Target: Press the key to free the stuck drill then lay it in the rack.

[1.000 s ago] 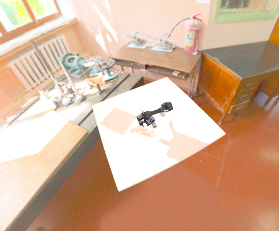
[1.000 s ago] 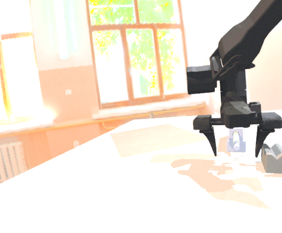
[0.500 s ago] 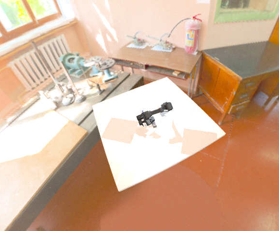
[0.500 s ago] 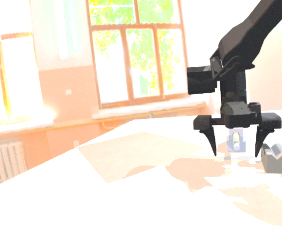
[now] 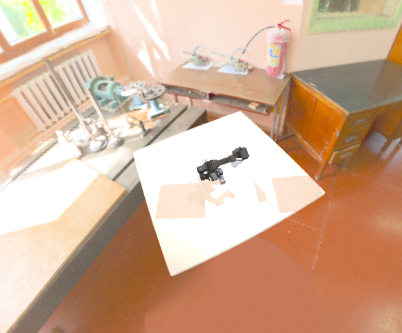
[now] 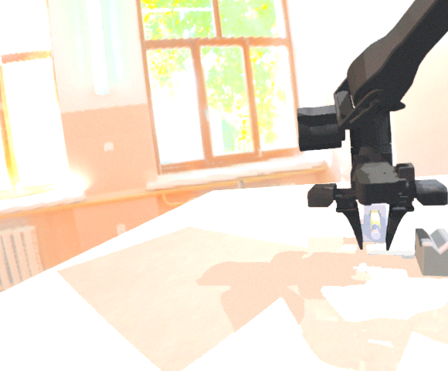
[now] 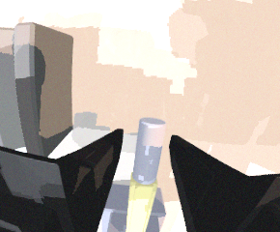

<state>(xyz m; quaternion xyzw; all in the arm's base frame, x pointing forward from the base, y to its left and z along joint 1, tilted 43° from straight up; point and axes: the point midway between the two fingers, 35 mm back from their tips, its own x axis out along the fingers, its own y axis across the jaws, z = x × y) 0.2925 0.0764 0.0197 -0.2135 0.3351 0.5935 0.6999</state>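
Right now my gripper tip is 1 cm past the drill, 4 cm to the left of it and 4 cm below it. The rest, counted from my gripper tip: holder block 3 cm behind, 14 cm to the right, 4 cm above; grey v-notched rack 7 cm behind, 4 cm to the left, 1 cm above.
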